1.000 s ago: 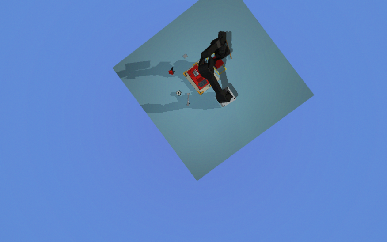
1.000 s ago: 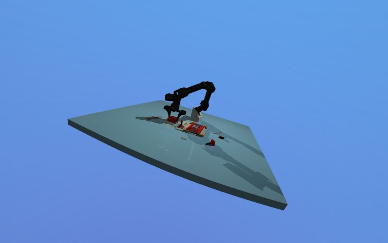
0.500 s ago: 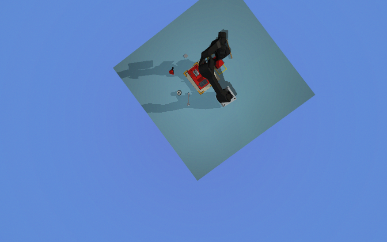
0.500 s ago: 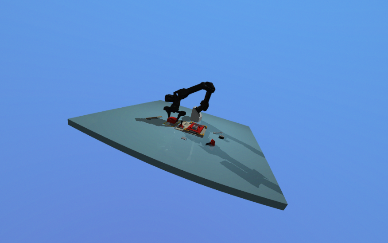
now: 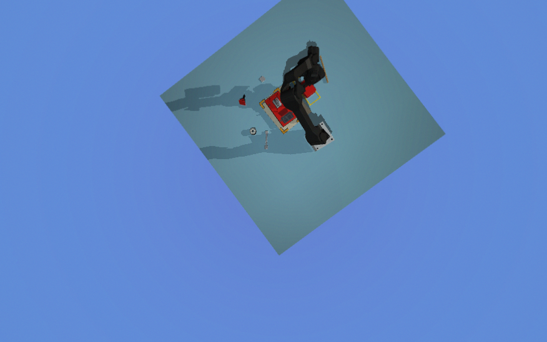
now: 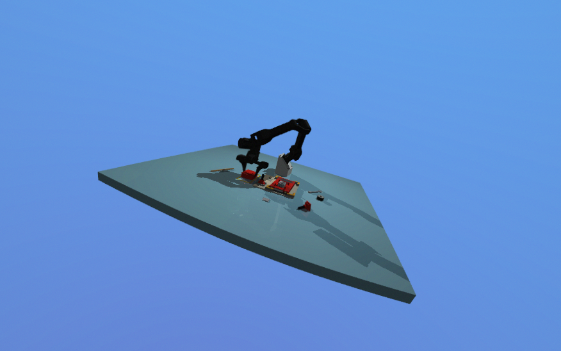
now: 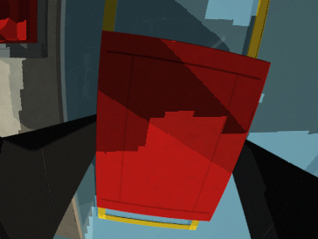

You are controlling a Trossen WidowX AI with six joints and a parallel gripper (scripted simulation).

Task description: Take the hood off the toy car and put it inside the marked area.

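The hood is 10 mm above my gripper tip. From my gripper tip the other things lie so: grey square (240 mm ahead, 170 mm to the left, 10 mm below); thin brown stick (160 mm to the right, 20 mm ahead, 10 mm below); grey engine block (210 mm to the left, 50 mm ahead, 10 mm above).
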